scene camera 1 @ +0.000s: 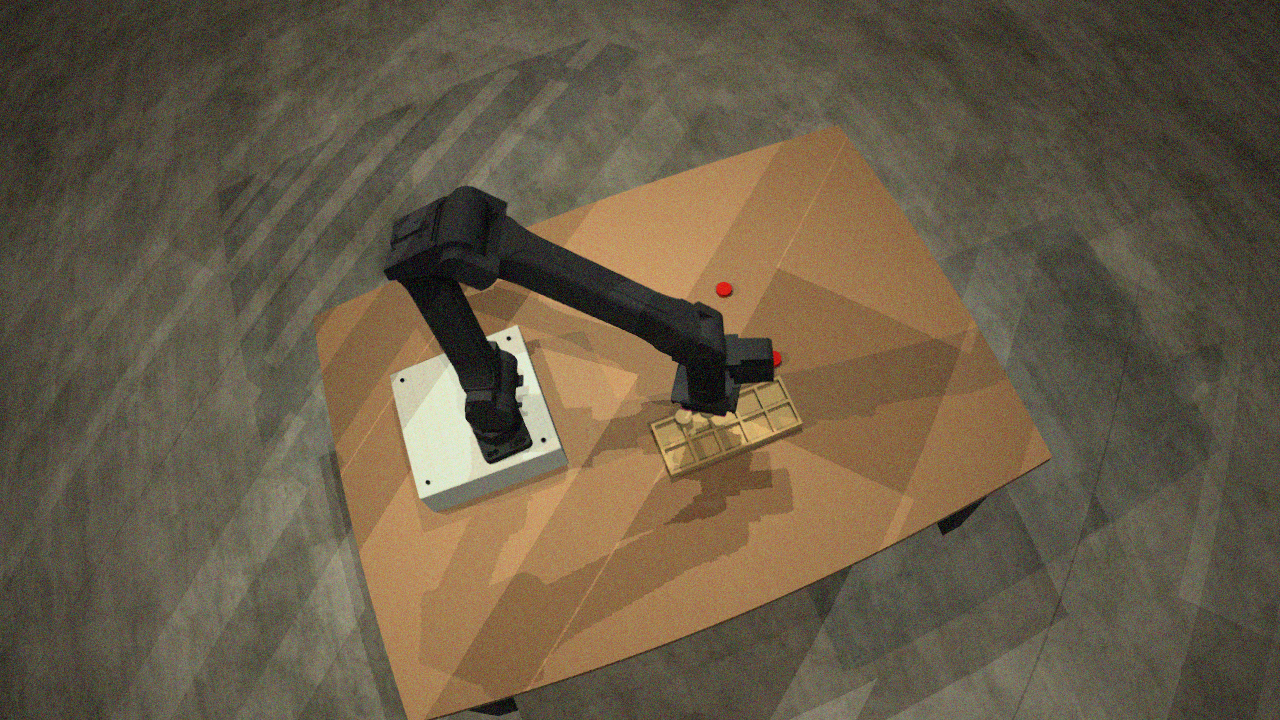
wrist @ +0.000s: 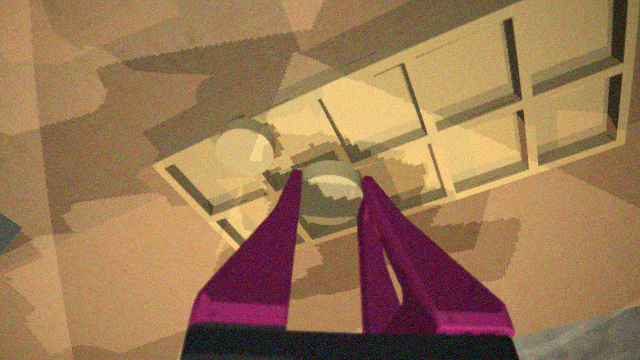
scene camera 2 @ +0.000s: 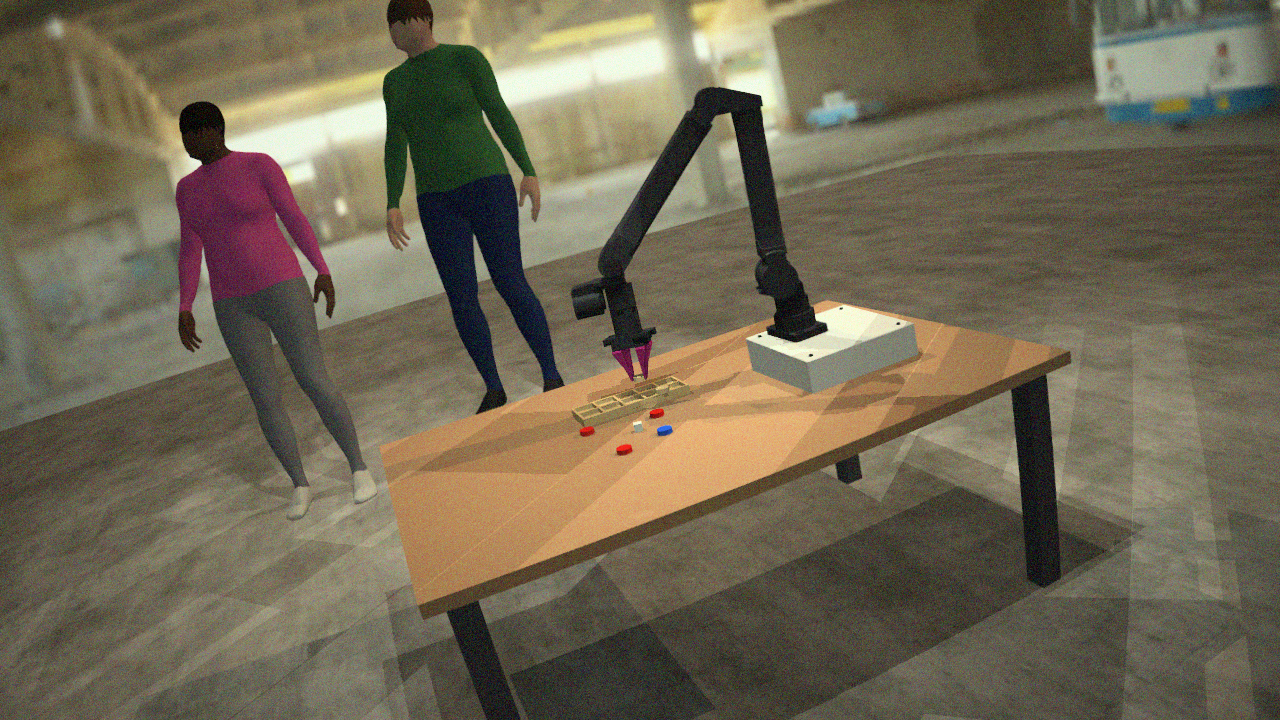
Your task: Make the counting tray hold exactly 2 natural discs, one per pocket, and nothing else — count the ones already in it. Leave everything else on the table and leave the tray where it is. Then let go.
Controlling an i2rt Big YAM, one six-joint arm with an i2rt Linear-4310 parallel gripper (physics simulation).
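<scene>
My gripper (scene camera 2: 638, 376) (wrist: 330, 183) is shut on a pale natural disc (wrist: 332, 196), held a little above the counting tray (scene camera 1: 735, 450) (scene camera 2: 626, 410) (wrist: 580, 156). In the wrist view it appears over the tray's second and third columns from the end nearer the base. Another natural disc (scene camera 1: 683, 416) (wrist: 245, 151) is on the tray near that end, in the row farther from the wrist view's bottom edge. It overlaps the divider between the first two pockets; I cannot tell whether it lies flat. The other pockets visible in the wrist view look empty.
Red discs (scene camera 1: 724, 289) (scene camera 1: 776, 359) (scene camera 2: 657, 413) (scene camera 2: 587, 431) (scene camera 2: 623, 449), a blue disc (scene camera 2: 664, 430) and a small white cube (scene camera 2: 637, 427) lie beside the tray. The white base box (scene camera 1: 420, 429) (scene camera 2: 832, 358) stands at the other side. Two people stand beyond the table.
</scene>
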